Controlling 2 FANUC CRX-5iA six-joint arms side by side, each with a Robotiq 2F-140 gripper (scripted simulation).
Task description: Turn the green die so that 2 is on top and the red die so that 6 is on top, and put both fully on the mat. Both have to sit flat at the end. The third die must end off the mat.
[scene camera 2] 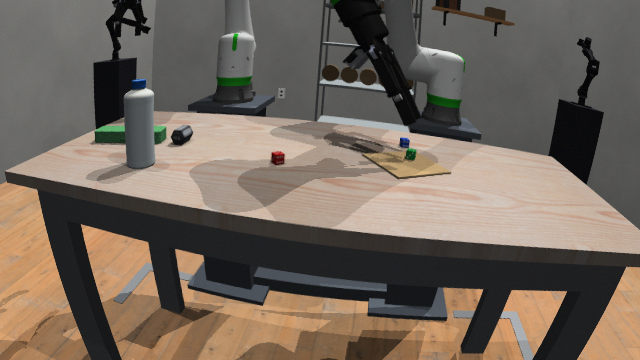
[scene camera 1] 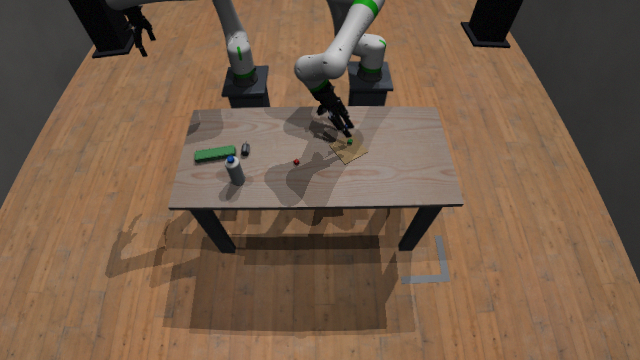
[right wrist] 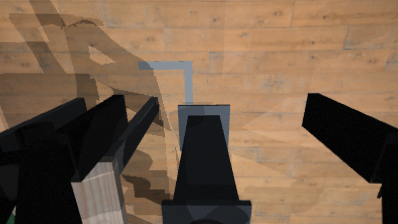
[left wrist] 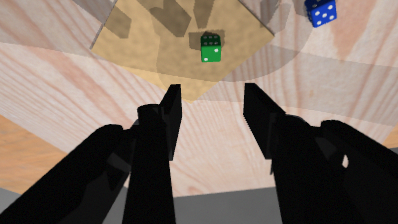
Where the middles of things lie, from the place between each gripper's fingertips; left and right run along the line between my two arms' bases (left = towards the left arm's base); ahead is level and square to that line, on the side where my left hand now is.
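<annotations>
My left gripper is 11 cm above the tan mat (scene camera 2: 395, 163), 1 cm to the right of it and 4 cm short of it. The bottle (scene camera 2: 139, 102), counted from my left hand, is 3 cm below, 52 cm to the right and 19 cm ahead.
From my right hand, the bottle is 190 mm below, 720 mm ahead and 520 mm to the left. The tan mat is 270 mm below that same right hand, 570 mm ahead of it and 1050 mm to the left of it.
</annotations>
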